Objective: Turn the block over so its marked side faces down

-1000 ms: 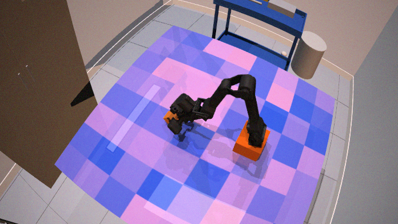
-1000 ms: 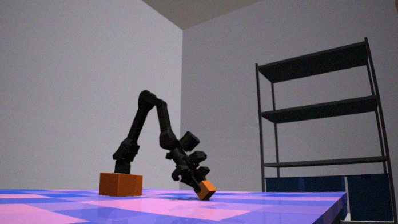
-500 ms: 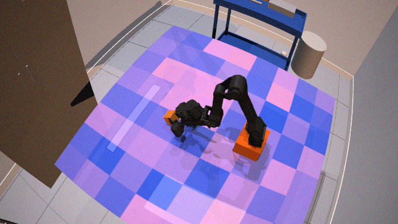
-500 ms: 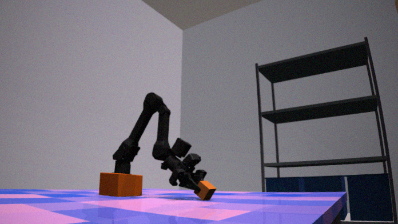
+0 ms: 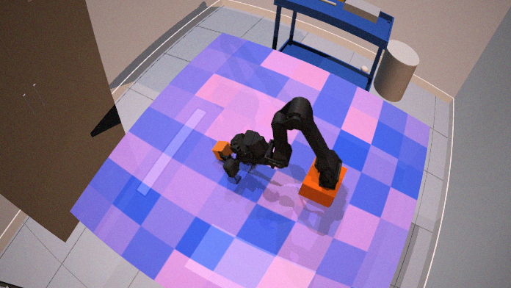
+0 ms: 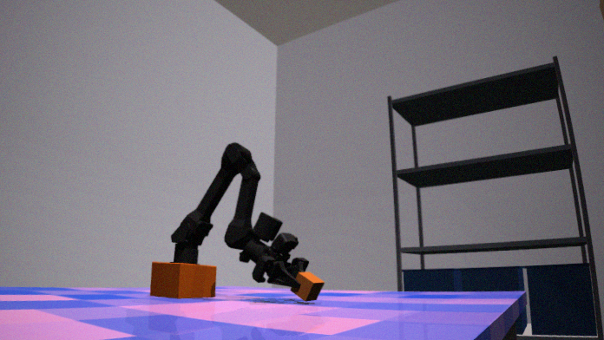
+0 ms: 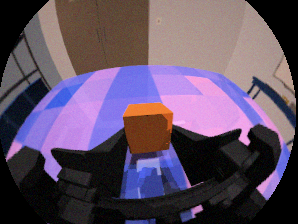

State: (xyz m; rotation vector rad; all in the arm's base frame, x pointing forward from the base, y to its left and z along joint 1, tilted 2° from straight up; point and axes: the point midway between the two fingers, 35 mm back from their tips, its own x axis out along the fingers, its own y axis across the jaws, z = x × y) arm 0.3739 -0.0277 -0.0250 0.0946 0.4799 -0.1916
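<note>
The block is 10 mm below my gripper tip.
</note>
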